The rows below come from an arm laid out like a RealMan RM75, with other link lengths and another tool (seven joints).
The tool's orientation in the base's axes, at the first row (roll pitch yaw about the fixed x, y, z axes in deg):
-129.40 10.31 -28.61
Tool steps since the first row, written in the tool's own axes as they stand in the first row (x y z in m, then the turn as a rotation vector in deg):
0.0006 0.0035 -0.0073 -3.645 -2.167 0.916
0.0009 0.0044 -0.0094 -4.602 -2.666 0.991
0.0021 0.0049 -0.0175 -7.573 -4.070 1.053
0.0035 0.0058 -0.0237 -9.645 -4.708 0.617
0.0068 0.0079 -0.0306 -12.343 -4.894 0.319
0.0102 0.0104 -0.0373 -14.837 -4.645 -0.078
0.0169 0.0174 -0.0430 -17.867 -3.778 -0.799
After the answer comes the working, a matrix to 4 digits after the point.
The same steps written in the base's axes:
-0.0029 -0.0074 0.0018 -1.979 3.452 1.728
-0.0036 -0.0095 0.0024 -2.573 4.203 2.232
-0.0050 -0.0162 0.0068 -4.525 6.338 3.792
-0.0058 -0.0219 0.0098 -6.161 7.308 4.920
-0.0058 -0.0295 0.0119 -8.493 8.452 5.731
-0.0057 -0.0372 0.0136 -10.860 9.213 6.236
-0.0044 -0.0480 0.0106 -14.041 9.687 6.569

The tool's axes in the first row as the columns of a matrix, in the base's axes (rounded; the answer above uses it unrounded):
0.8637 -0.4254 0.2703
-0.4711 -0.4910 0.7328
-0.1790 -0.7603 -0.6245

